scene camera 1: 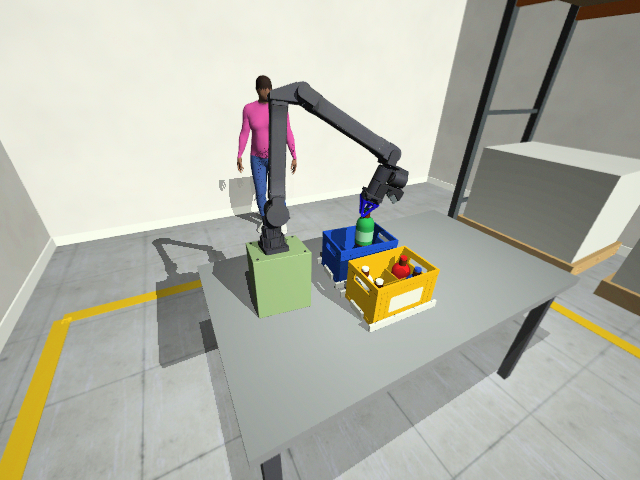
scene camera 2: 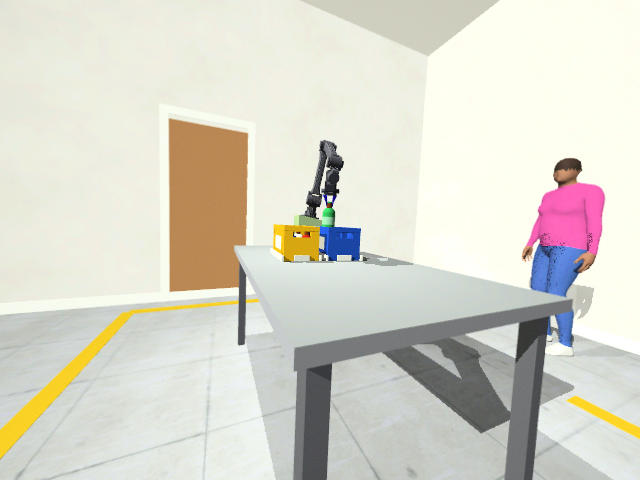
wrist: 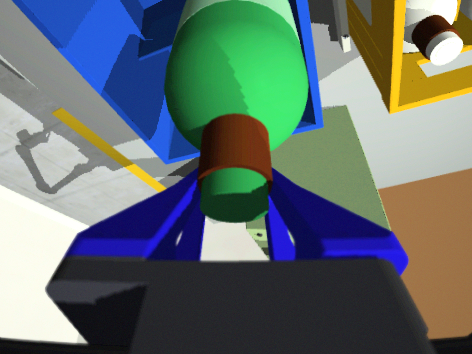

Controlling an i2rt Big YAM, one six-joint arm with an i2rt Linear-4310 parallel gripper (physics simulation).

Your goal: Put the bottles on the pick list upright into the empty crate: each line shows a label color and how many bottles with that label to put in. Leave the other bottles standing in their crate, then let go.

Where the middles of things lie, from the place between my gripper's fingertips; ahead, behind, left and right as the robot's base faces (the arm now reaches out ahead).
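Labels:
The green bottle [wrist: 236, 86] is what I see, and my hand is 20 mm short of it and 10 mm to the left of it, while also being 50 mm above it.

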